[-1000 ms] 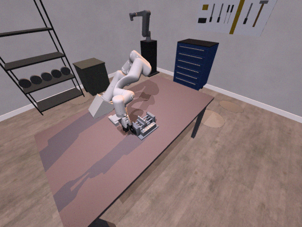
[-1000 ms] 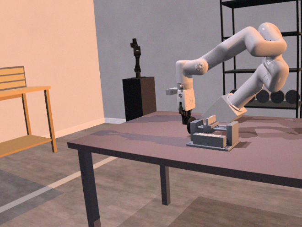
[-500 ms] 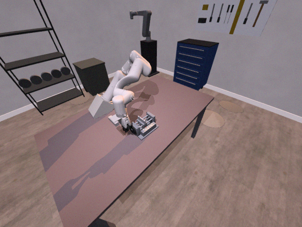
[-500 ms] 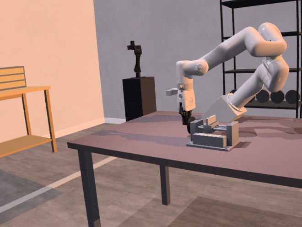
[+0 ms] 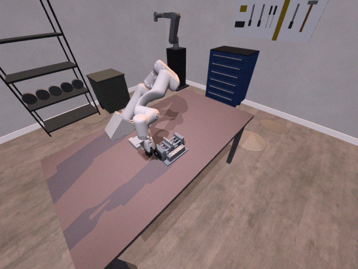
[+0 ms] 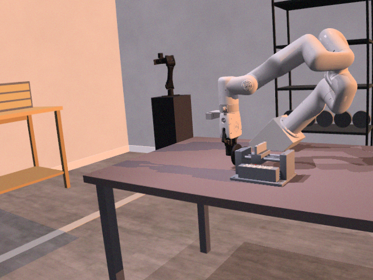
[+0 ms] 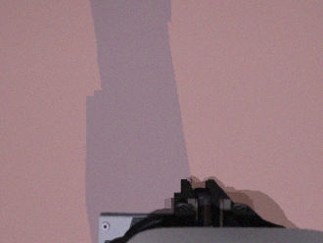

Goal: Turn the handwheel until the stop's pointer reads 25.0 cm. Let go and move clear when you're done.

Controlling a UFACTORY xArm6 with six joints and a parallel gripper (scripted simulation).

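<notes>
The sliding stop block lies 4 cm ahead of my hand, 14 cm to the left of it and 1 cm above it. The rest, counted from my hand: black handwheel: 1 cm ahead, 2 cm to the left.
</notes>
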